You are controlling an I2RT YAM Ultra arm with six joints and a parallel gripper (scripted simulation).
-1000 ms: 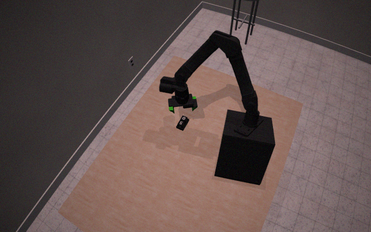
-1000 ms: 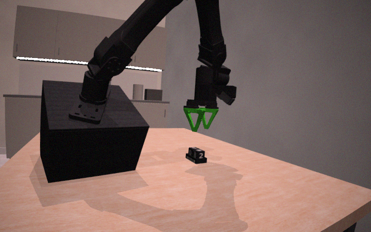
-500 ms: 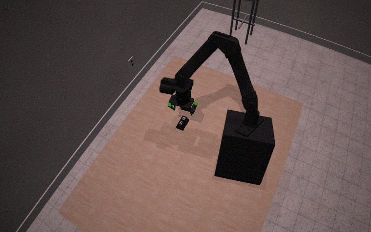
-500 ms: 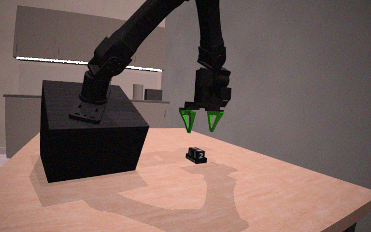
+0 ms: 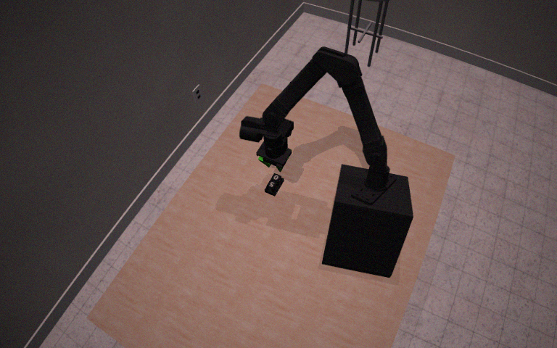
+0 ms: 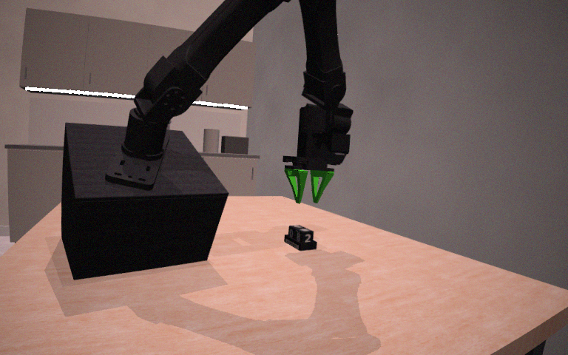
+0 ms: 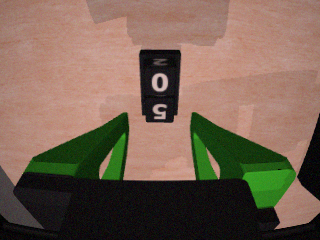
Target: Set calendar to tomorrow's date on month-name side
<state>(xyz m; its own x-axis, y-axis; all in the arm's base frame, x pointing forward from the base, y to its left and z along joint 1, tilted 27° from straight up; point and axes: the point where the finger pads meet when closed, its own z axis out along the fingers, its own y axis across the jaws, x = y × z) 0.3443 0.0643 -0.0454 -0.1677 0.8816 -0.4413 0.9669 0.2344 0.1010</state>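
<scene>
Right now the black cube is 80 mm below my hand. The rest, counted from my hand: black tray 20 mm to the left, 100 mm below.
</scene>
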